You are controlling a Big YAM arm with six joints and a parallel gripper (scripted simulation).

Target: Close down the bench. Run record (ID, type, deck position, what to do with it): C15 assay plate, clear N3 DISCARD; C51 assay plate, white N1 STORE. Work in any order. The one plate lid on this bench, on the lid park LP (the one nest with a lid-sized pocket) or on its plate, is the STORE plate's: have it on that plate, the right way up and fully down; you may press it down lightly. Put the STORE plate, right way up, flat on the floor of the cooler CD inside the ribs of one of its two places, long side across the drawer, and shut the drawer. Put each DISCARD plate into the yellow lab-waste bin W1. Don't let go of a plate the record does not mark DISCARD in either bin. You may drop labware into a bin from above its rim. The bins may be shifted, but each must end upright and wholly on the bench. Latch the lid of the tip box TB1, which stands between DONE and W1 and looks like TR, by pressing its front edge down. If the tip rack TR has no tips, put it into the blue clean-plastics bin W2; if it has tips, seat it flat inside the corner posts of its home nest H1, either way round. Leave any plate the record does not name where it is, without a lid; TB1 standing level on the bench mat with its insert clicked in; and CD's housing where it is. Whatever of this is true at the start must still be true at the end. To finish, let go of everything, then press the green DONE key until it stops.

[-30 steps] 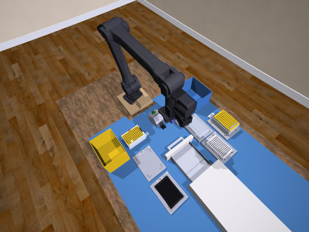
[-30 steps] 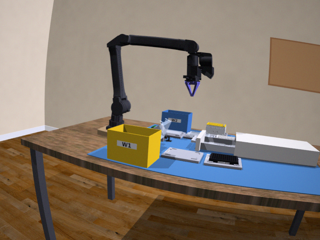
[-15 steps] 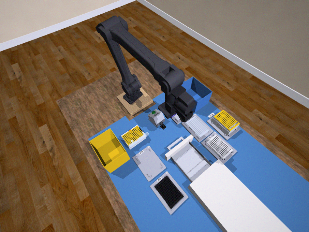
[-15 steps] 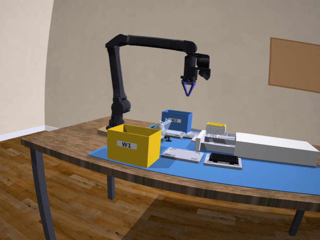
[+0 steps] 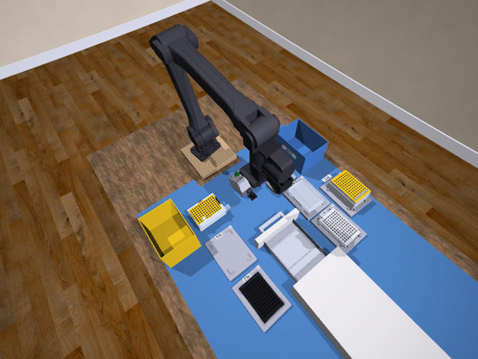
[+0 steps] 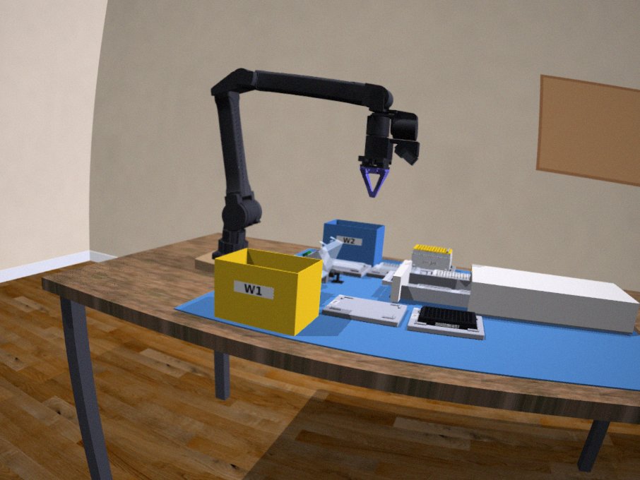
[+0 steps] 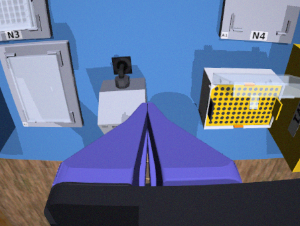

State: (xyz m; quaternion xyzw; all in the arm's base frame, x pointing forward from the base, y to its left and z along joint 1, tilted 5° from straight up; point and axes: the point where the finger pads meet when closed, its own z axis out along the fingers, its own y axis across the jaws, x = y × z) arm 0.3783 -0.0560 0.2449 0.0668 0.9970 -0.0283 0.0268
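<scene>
My gripper is now 15 cm above the tip box lid, 14 cm to the left of it and 8 cm past it. The rest, counted from my hand: cooler drawer (22 cm below, 22 cm ahead, 1 cm to the right); then nest N4 (24 cm below, 17 cm to the right, 3 cm ahead); then green DONE key (18 cm below, 17 cm behind, 6 cm to the left).
</scene>
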